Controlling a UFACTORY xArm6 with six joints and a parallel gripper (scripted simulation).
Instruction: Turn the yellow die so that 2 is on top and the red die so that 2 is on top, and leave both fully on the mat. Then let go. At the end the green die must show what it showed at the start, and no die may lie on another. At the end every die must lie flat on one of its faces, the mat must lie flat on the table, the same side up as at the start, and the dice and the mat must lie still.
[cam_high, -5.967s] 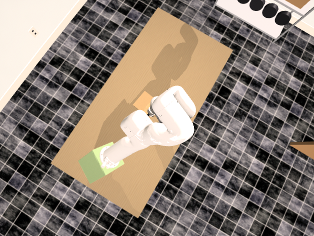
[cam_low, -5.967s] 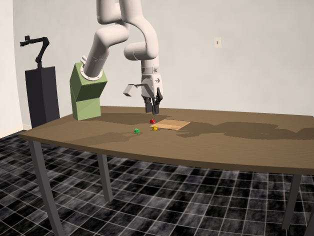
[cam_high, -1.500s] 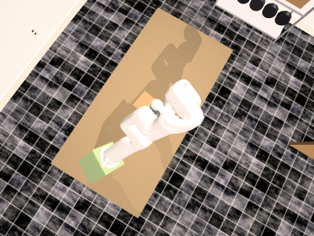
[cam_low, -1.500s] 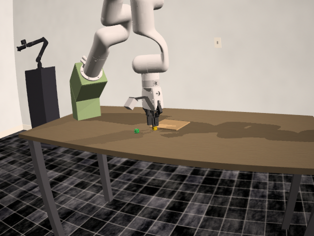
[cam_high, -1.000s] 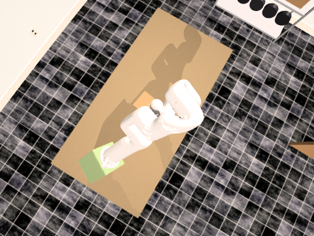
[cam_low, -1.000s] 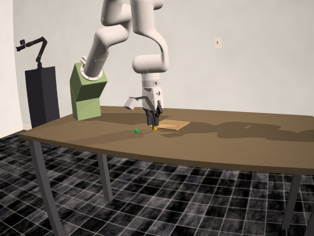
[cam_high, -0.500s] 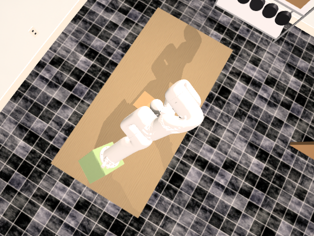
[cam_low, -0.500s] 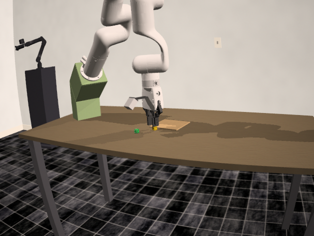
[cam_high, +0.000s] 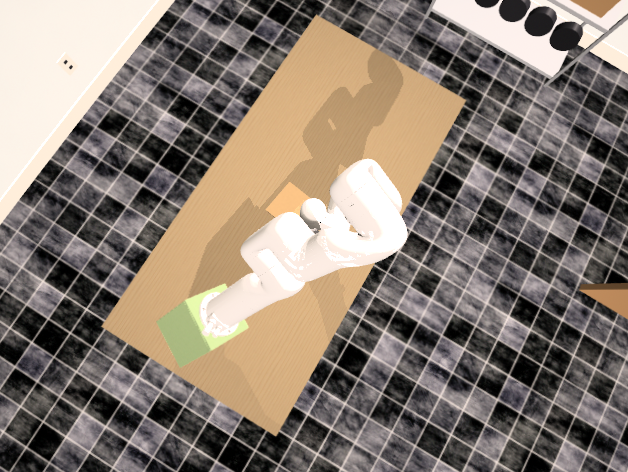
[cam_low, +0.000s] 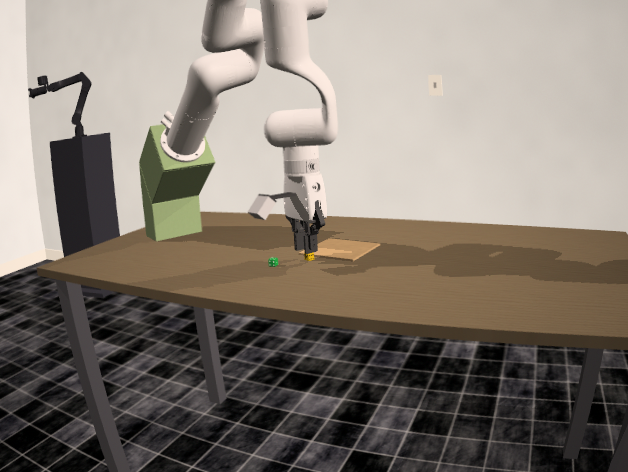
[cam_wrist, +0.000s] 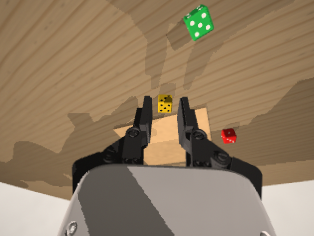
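The yellow die is 3 cm below my hand and 1 cm to the left of it. The rest, counted from my hand: red die: 11 cm to the left, 4 cm behind, 3 cm below; green die: 6 cm behind, 4 cm to the right, 3 cm below; tan mat: 9 cm to the left, 6 cm ahead, 4 cm below.
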